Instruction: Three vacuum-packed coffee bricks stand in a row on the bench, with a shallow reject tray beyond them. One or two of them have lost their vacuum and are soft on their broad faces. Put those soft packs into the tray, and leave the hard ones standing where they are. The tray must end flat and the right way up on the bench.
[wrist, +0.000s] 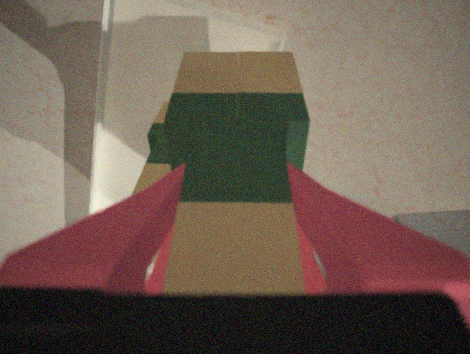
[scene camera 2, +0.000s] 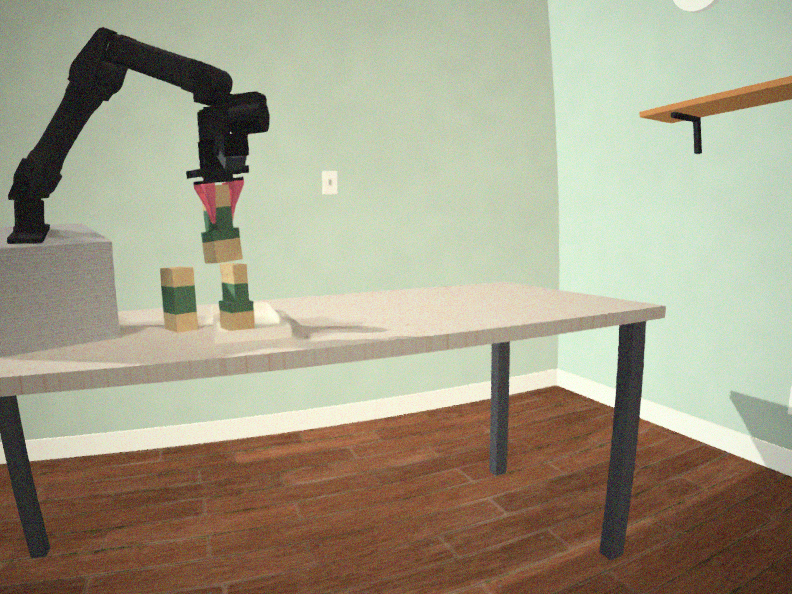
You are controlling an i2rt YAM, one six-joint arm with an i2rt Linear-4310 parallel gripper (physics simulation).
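Observation:
My gripper is shut on a tan pack with a green band, held upright above the tray area. Its sides are pinched in at the fingers and it bulges out below them. A second pack, narrower in its upper part, stands upright in the white tray, below the held pack; in the wrist view it is mostly hidden behind it. A third pack, straight-sided, stands upright on the bench left of the tray. The tray looks flat and right way up.
A large grey block carries the arm at the left end of the bench. A grey edge shows at the right of the wrist view. A wooden shelf is on the right wall, away from the bench.

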